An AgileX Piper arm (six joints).
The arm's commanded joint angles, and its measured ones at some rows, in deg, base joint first. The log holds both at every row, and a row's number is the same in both.
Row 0, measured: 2.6, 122.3, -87.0, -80.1, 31.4, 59.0
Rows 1 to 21, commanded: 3.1, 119.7, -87.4, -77.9, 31.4, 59.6; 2.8, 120.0, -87.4, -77.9, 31.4, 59.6; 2.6, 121.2, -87.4, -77.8, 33.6, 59.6; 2.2, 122.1, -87.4, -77.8, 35.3, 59.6; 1.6, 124.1, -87.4, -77.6, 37.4, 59.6; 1.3, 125.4, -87.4, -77.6, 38.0, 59.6; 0.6, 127.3, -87.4, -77.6, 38.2, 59.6; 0.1, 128.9, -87.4, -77.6, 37.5, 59.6; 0.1, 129.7, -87.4, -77.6, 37.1, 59.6; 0.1, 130.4, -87.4, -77.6, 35.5, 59.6; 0.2, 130.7, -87.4, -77.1, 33.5, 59.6; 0.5, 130.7, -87.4, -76.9, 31.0, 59.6; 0.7, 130.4, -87.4, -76.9, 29.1, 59.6; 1.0, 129.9, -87.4, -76.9, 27.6, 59.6; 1.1, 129.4, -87.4, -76.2, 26.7, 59.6; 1.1, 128.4, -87.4, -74.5, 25.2, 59.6; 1.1, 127.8, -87.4, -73.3, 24.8, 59.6; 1.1, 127.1, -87.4, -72.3, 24.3, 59.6; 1.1, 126.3, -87.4, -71.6, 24.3, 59.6; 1.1, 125.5, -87.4, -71.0, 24.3, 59.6; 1.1, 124.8, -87.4, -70.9, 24.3, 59.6
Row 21, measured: 1.0, 128.1, -87.2, -73.0, 25.1, 59.2
